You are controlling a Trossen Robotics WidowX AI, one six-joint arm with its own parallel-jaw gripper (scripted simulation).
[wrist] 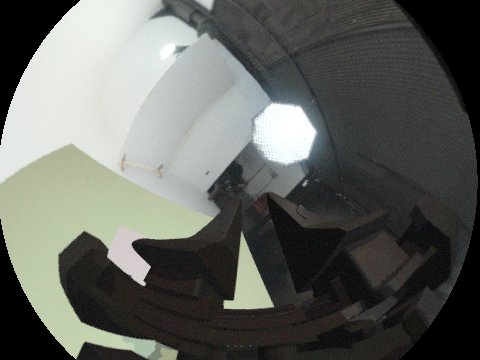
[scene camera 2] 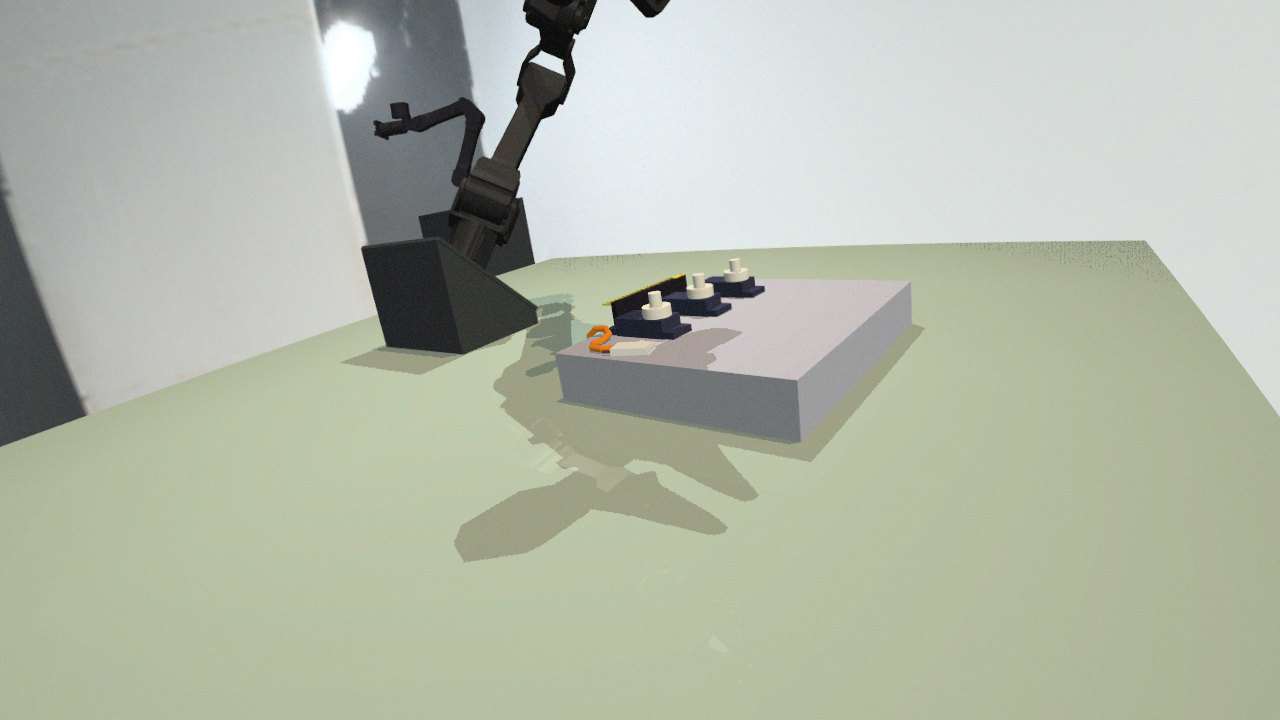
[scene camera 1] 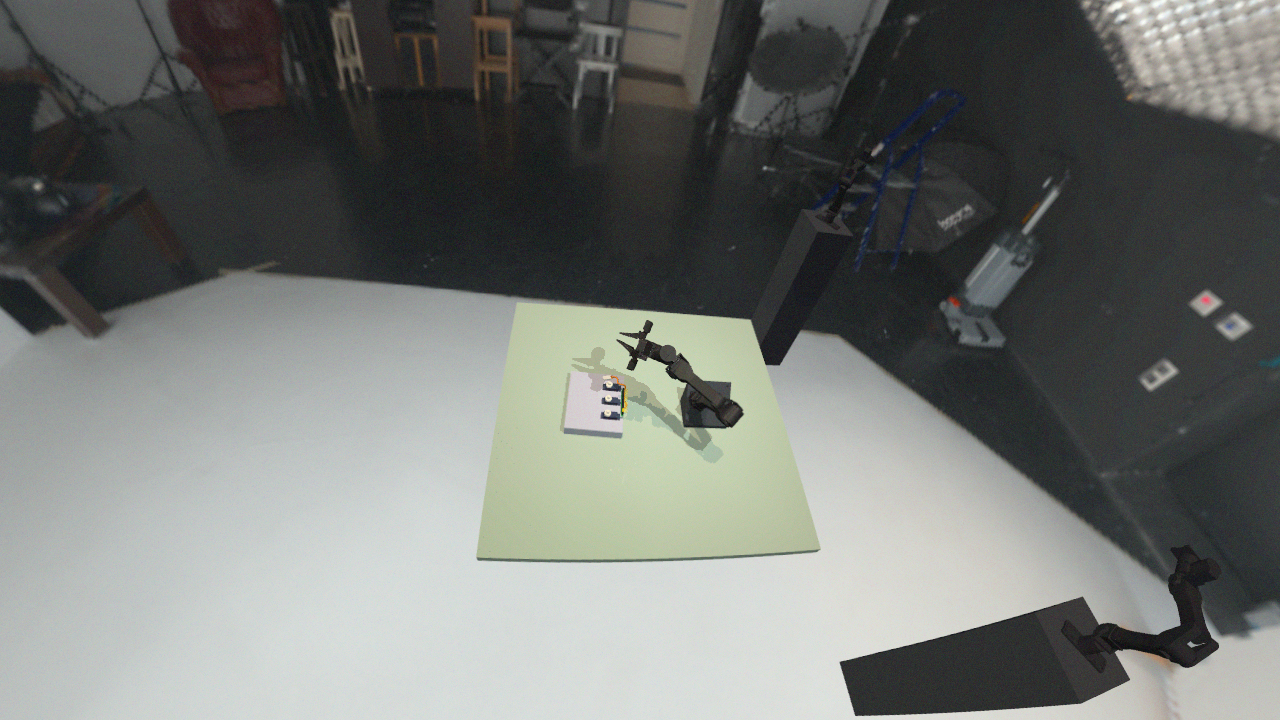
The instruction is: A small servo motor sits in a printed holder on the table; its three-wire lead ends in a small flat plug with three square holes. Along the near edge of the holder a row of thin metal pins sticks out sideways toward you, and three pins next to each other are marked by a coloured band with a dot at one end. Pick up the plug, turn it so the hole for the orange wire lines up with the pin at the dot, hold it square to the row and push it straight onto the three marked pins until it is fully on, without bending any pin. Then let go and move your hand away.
same spot on grey printed holder: point(scene camera 2: 775, 365) = point(scene camera 1: 576, 375)
